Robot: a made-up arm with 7 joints.
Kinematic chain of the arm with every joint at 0, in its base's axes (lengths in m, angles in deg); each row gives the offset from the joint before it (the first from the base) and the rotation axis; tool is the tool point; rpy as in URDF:
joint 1: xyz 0 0 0.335 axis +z
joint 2: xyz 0 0 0 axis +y
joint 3: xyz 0 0 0.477 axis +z
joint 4: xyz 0.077 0 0 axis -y
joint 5: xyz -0.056 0 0.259 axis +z
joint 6: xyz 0 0 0 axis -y
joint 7: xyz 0.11 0 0 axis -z
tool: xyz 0 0 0 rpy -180 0 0
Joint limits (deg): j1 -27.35..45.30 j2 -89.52..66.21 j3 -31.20..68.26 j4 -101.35..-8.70 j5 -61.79..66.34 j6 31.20..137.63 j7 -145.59..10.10
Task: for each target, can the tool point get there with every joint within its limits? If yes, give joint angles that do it. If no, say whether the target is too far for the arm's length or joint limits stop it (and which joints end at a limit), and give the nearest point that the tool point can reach.
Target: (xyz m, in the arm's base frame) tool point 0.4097 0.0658 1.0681
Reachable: yes | joints 20.76 18.06 -20.89 -19.28 -29.79 66.83 -24.70
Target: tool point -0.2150 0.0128 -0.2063
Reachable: no: joint limits stop it (at a limit: joint 2, joint 3, joint 4, joint 6) | nearest point -0.5671 0.0338 0.4109 | short by 0.711 m
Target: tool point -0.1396 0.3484 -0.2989
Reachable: no: joint limits stop it (at a limit: joint 1, joint 2, joint 4) | nearest point 0.2152 0.4877 0.1682 | short by 0.603 m
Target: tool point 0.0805 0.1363 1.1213
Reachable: yes | joints 5.05 -16.89 30.88 -61.73 52.89 126.45 -113.59
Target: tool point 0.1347 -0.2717 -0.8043
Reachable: no: too far | nearest point 0.4517 -0.3079 0.1160 | short by 0.974 m
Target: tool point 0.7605 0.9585 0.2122
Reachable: no: too far | nearest point 0.5253 0.6327 0.3428 | short by 0.423 m
